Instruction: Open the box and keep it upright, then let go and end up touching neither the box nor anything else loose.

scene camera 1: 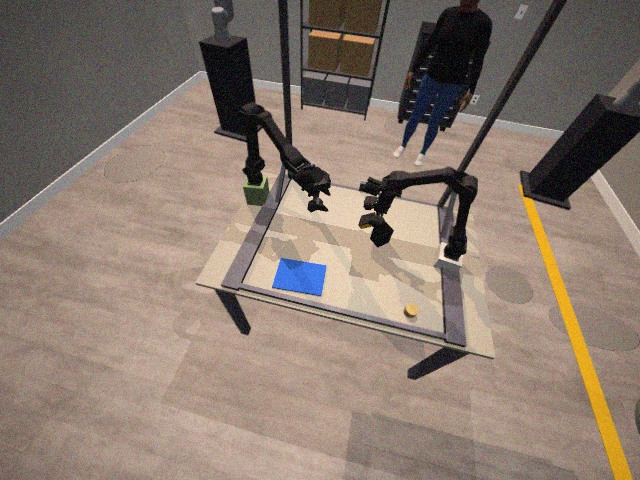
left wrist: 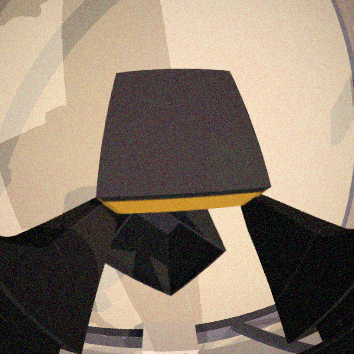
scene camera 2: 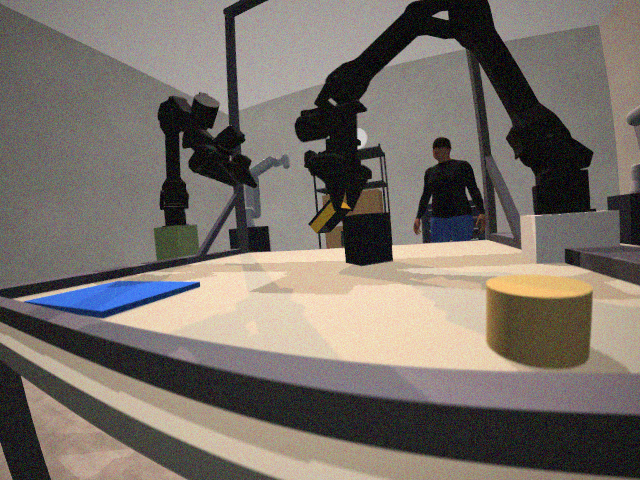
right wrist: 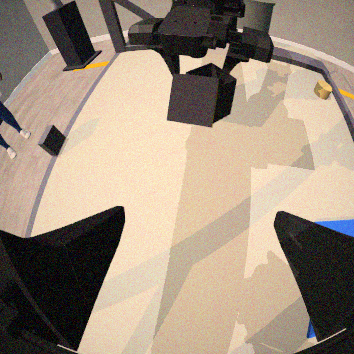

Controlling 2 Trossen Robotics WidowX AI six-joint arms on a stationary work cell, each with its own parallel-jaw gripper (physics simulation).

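Frame: origin at the left arm's base, x right, y back, z down, level; centimetres.
Seen in the pictures: left gripper, fingertip midpoint: (left wrist: 181, 198) (scene camera 2: 344, 211) (right wrist: 197, 83); right gripper, fingertip midpoint: (scene camera 1: 328, 203) (scene camera 2: 246, 186) (right wrist: 203, 217); left arm's base, origin of the base link: (scene camera 1: 451, 253) (scene camera 2: 562, 213); right arm's base, origin of the base link: (scene camera 1: 255, 181).
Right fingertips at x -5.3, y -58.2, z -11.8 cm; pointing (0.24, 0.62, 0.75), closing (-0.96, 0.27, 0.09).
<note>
Offsets run from my right fingertips to a thing's top centre.
The black box @[dx +4.6, dy +26.3, dz +9.3 cm] (scene camera 1: 381, 234) (scene camera 2: 368, 238) (left wrist: 171, 255) (right wrist: 226, 102) stands on the table, looking upright and turned at an angle. Its black lid @[dx +5.7, dy +18.2, dz +5.4 cm] (scene camera 1: 367, 221) (scene camera 2: 323, 219) (left wrist: 182, 135) (right wrist: 192, 100), with a yellow underside, is off and tilted beside and above its top edge; whether they touch is unclear. My left gripper (scene camera 1: 379, 212) (scene camera 2: 347, 205) (left wrist: 181, 198) (right wrist: 197, 83) is shut on the lid, which hides part of the box in both wrist views. My right gripper (scene camera 1: 327, 199) (scene camera 2: 249, 161) (right wrist: 203, 217) is open and empty, in the air left of the box in the scene views.
A flat blue mat @[dx -29.3, dy -0.6, dz +17.7 cm] (scene camera 1: 299, 277) (scene camera 2: 118, 297) (right wrist: 337, 227) lies at the front left of the table. A yellow cylinder @[dx -26.2, dy +47.0, dz +15.0 cm] (scene camera 1: 410, 310) (scene camera 2: 539, 325) (right wrist: 323, 90) stands at the front right. A dark raised frame (scene camera 1: 248, 253) (scene camera 2: 310, 372) borders the table.
</note>
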